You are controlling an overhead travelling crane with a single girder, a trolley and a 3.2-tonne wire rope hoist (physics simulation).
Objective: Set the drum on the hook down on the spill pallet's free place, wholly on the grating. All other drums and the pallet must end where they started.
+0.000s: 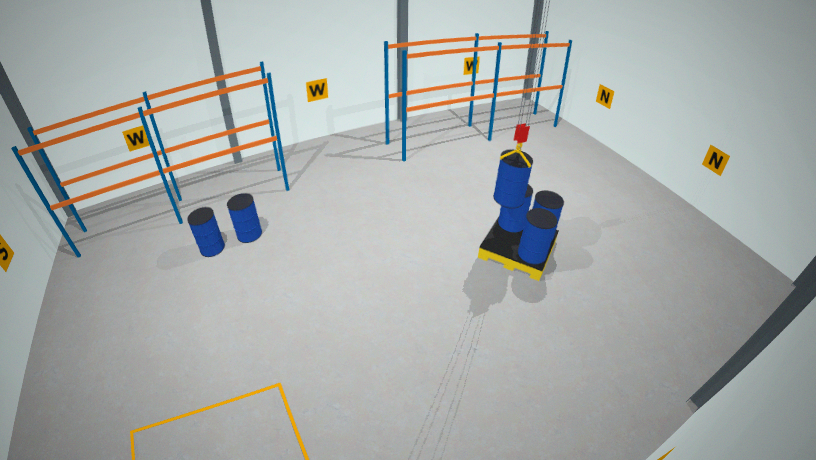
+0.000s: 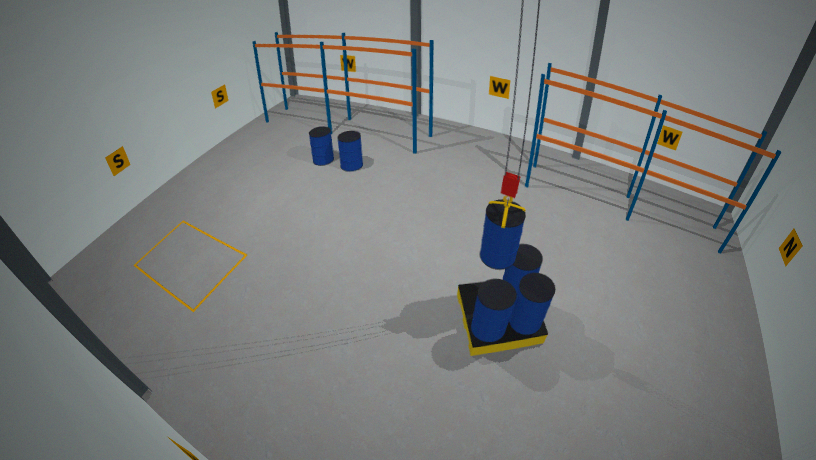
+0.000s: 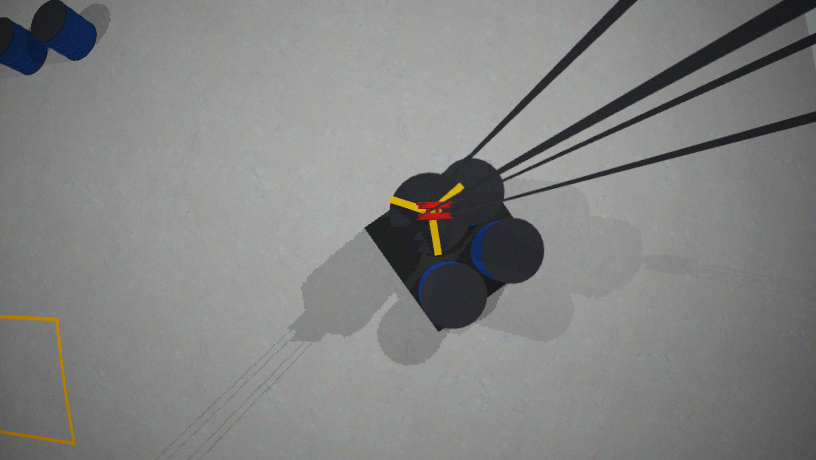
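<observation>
The gripper (image 1: 516, 155) (image 2: 506, 209) (image 3: 434, 211), a yellow three-armed grab under the red hook block, is shut on a blue drum (image 1: 511, 185) (image 2: 500, 242) (image 3: 412, 188) with a dark lid. This drum hangs about upright above the spill pallet (image 1: 508, 264) (image 2: 508, 346) (image 3: 394, 245), over the side with the free place. Three blue drums stand on the black grating: one (image 1: 536, 242) (image 2: 492, 314) (image 3: 454, 295), a second (image 1: 551, 204) (image 2: 531, 308) (image 3: 514, 250) and a third (image 1: 511, 220) (image 2: 526, 260) (image 3: 482, 180). The hung drum partly hides the third drum. Its exact clearance is unclear.
Two blue drums (image 1: 206, 234) (image 1: 245, 220) (image 2: 321, 148) (image 2: 350, 152) (image 3: 22, 51) (image 3: 74, 34) stand on the floor near one rack (image 1: 162, 171) (image 2: 414, 102). Another rack (image 1: 404, 108) (image 2: 645, 165) stands along the same wall. A yellow outline (image 1: 205, 408) (image 2: 214, 238) (image 3: 65, 380) marks the floor.
</observation>
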